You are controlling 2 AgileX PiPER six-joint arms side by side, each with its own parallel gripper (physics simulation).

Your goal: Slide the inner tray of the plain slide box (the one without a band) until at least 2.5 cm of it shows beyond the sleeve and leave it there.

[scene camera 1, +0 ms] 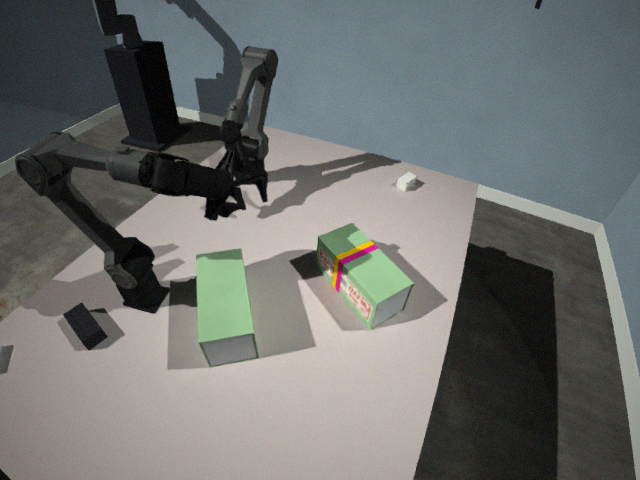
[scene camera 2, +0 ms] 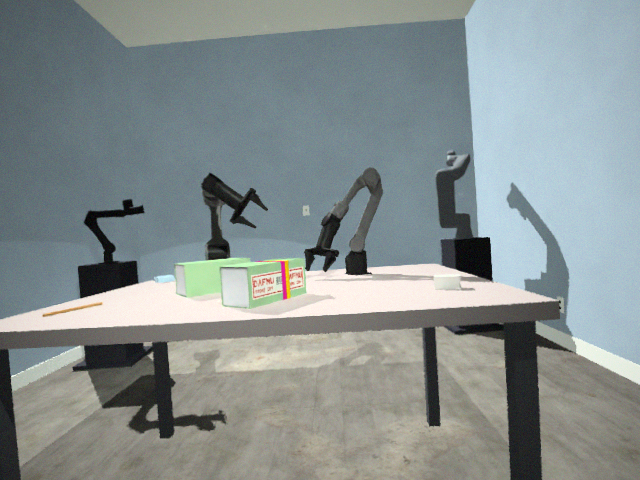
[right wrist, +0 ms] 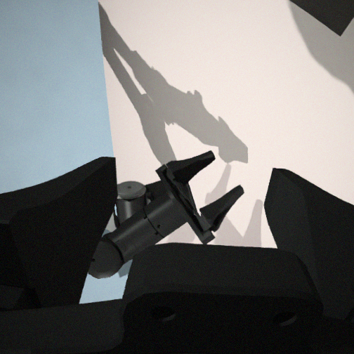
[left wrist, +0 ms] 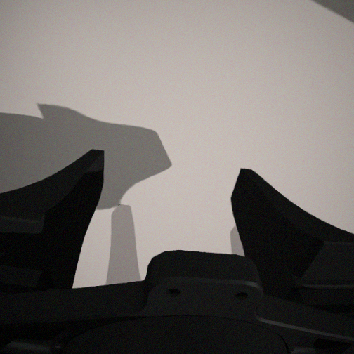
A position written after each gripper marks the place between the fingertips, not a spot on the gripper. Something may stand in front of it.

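The left gripper (left wrist: 171, 175) can also be seen in the right wrist view, at (right wrist: 226, 170). As for the right gripper (scene camera 1: 244, 189), it is visible from the right wrist as well (right wrist: 192, 181). Scene camera 1 shows a dark block (scene camera 1: 89, 332) and a pale inner tray (scene camera 1: 239, 348). Scene camera 2 misses the dark block, hidden there by a plain green slide box, and in the right wrist view the block is out of frame.
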